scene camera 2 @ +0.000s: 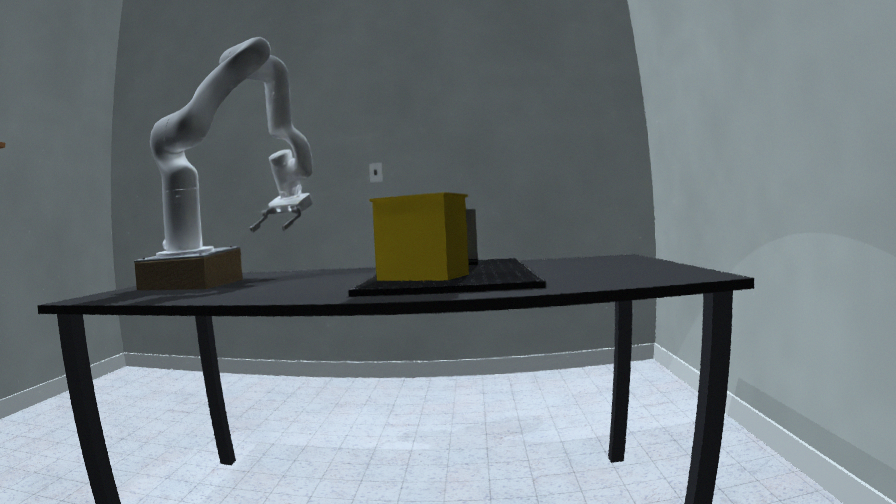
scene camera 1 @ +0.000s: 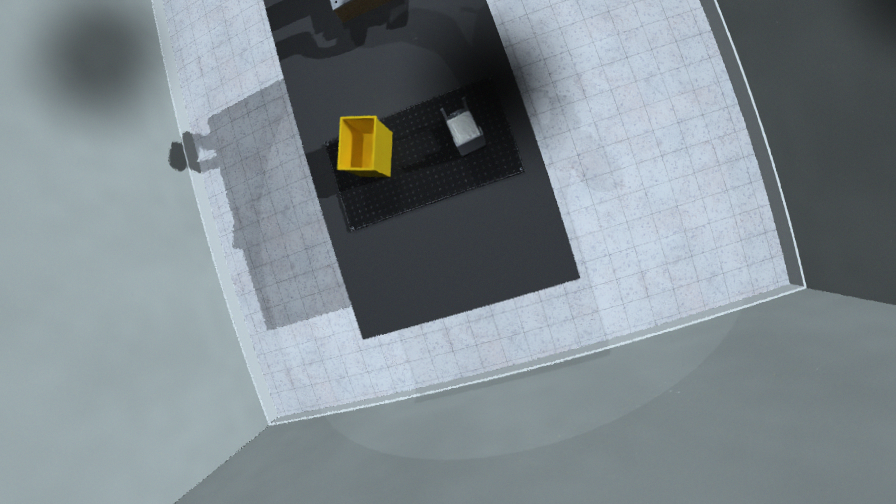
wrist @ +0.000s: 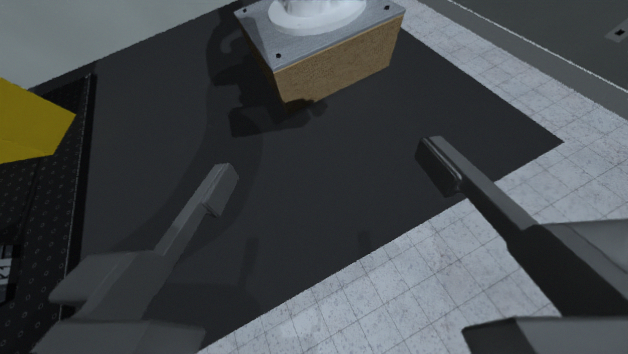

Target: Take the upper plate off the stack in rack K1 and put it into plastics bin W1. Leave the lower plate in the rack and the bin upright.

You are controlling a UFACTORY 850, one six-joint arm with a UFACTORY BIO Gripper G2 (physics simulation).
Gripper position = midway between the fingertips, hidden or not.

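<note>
The gripper (scene camera 2: pixel 266 229) is visible in scene camera 2, and the wrist view also shows the gripper (wrist: pixel 320 159). A yellow bin W1 (scene camera 2: pixel 423 237) is likewise visible; scene camera 1 also shows the yellow bin W1 (scene camera 1: pixel 365 145).
</note>
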